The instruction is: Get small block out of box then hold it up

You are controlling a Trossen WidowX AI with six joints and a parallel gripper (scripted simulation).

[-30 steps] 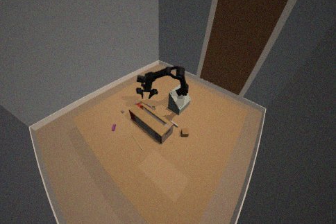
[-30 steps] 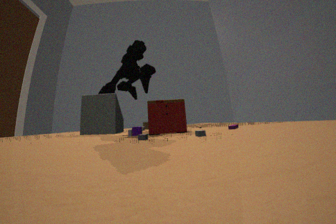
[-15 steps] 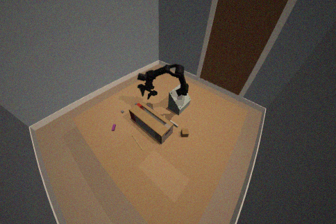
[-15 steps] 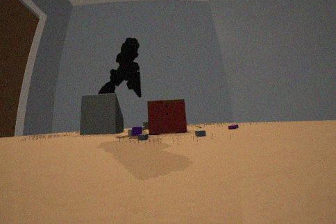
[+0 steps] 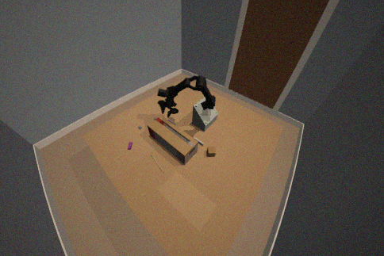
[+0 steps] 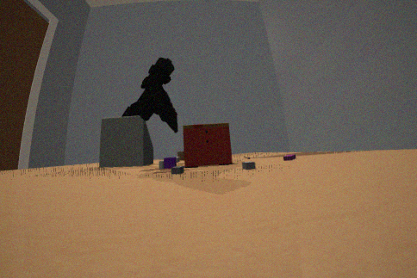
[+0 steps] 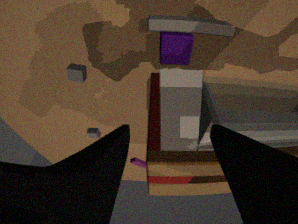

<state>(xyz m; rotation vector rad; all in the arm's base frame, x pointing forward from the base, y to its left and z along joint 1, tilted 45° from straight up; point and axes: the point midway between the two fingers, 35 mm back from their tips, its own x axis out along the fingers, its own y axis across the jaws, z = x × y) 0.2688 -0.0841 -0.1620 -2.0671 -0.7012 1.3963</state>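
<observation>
Right now the purple block is 20 mm behind my gripper tip, 10 mm to the left of it and 100 mm below it. From my gripper tip the other things lie so: thin rod: 270 mm ahead, 240 mm to the left, 110 mm below; long box: 40 mm ahead, 180 mm to the left, 50 mm below; brown cube: 70 mm behind, 450 mm to the left, 90 mm below.
</observation>
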